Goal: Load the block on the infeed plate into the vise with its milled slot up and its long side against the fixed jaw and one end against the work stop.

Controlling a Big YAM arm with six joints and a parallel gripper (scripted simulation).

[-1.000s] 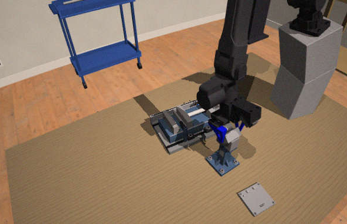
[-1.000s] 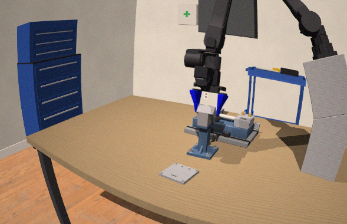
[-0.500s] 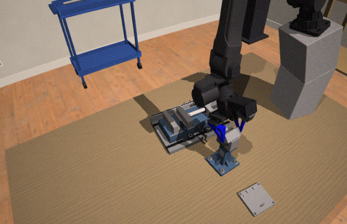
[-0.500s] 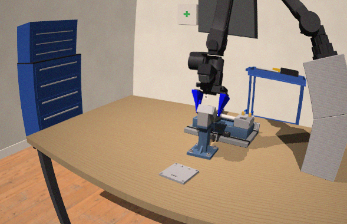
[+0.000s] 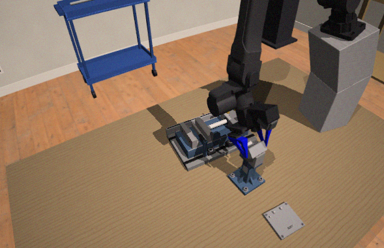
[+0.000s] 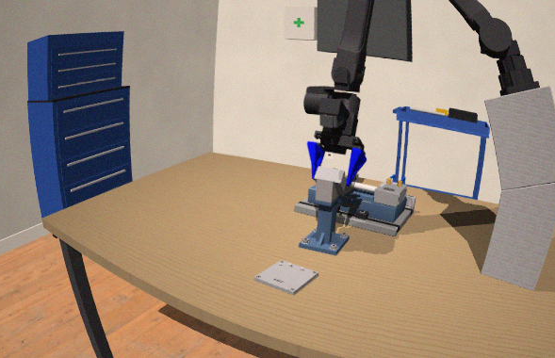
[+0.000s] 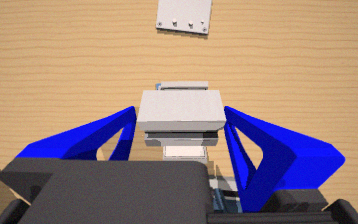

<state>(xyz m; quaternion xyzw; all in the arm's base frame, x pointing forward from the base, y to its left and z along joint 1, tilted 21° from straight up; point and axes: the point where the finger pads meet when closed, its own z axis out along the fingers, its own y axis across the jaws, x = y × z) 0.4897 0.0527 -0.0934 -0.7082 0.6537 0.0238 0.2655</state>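
Now: hand 1 cm to the left of the part. The rest, counted from my hand: work stop rod: 18 cm to the right, 7 cm below, 6 cm ahead; then cylinder rod: 22 cm to the right, 8 cm below, 3 cm behind; then infeed plate: 18 cm to the left, 15 cm below, 1 cm ahead.
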